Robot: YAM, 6 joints.
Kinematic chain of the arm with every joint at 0, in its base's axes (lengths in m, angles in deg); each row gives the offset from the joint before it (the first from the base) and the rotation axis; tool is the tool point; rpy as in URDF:
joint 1: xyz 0 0 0.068 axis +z
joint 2: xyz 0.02 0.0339 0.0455 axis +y
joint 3: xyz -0.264 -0.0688 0 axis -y
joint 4: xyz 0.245 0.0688 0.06 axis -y
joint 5: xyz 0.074 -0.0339 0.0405 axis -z
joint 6: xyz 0.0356 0 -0.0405 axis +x
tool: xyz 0 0 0 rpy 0 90 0
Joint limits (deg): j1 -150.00..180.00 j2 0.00..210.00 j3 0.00..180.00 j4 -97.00..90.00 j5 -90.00..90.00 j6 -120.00..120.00
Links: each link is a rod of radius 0.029 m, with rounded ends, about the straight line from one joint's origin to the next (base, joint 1, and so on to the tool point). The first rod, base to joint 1, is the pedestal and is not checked.
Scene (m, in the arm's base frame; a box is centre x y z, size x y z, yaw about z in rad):
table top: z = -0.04
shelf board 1: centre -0 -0.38 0.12 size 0.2 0.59 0.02 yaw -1.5
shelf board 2: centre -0 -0.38 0.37 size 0.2 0.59 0.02 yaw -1.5
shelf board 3: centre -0 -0.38 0.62 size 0.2 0.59 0.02 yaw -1.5
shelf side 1: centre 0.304 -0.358 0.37 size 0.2 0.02 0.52 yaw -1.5
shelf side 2: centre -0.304 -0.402 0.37 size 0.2 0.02 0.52 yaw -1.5
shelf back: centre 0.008 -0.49 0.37 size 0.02 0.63 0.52 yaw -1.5
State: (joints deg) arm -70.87 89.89 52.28 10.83 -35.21 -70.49
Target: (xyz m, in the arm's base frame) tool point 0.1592 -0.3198 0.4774
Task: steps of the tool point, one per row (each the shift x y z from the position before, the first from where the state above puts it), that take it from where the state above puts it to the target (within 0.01 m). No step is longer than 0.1 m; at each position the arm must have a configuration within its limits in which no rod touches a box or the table.
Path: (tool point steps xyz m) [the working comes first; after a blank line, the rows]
Joints at the target: -66.59 88.96 89.61 20.28 -32.37 -70.49
Straight joint move there: touches shelf board 2.

1: 0.0026 0.0604 0.0128
2: -0.0047 0.0573 -0.0003
3: -0.0098 0.0512 -0.0125
4: 0.0175 -0.0228 0.0834
5: 0.0101 -0.0099 0.0840
6: 0.0019 0.0029 0.0809
7: 0.0107 -0.0684 0.0067
8: -0.0006 -0.0739 -0.0067

